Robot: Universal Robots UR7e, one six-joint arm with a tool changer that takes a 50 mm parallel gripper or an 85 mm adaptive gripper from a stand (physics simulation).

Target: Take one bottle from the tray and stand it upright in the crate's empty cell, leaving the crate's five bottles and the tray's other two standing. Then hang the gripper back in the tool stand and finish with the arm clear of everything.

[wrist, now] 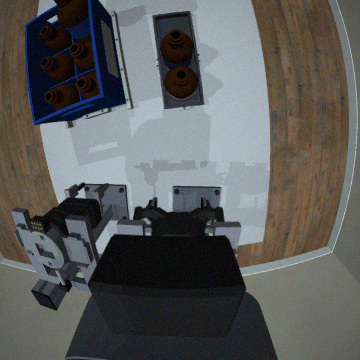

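Frame: origin at the arm's base, x ahead, y left, z up, level; metres.
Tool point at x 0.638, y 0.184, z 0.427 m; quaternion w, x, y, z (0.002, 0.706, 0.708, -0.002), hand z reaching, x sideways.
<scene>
Pixels of each thing's middle, then the offset from my tool point to it. "pt": a spot on its surface instead. Level surfaces: height alone.
- blue crate at the middle of its body: (75, 60) dx -0.232, dy -0.257, dz -0.393 m
- grey tray at a spot on its surface: (184, 104) pt dx -0.102, dy +0.012, dz -0.455 m
- stand's left holder at a spot on its surface: (35, 250) pt dx +0.090, dy -0.199, dz -0.121 m
- pale table top at its surface level: dz -0.481 m
The blue crate (116, 80) is at the upper left with several brown bottles. A larger, blue-banded brown bottle (72, 11) rises from its back right part, cut off by the view's top edge; its base is hidden. Five smaller bottles, such as this one (60, 96), stand in the other cells. Two brown bottles (176, 46) (180, 83) stand upright in the grey tray (184, 104). My gripper (178, 202) hangs in the tool stand (227, 230), open and empty. The arm's dark tool end (167, 285) is in front of it and hides part of its body.
The other gripper (75, 215) hangs in the stand's left holder (35, 250), close to the arm's left side. Two stand base plates (117, 192) (182, 192) lie on the pale table top (235, 125). Wooden floor (300, 125) shows on both sides.
</scene>
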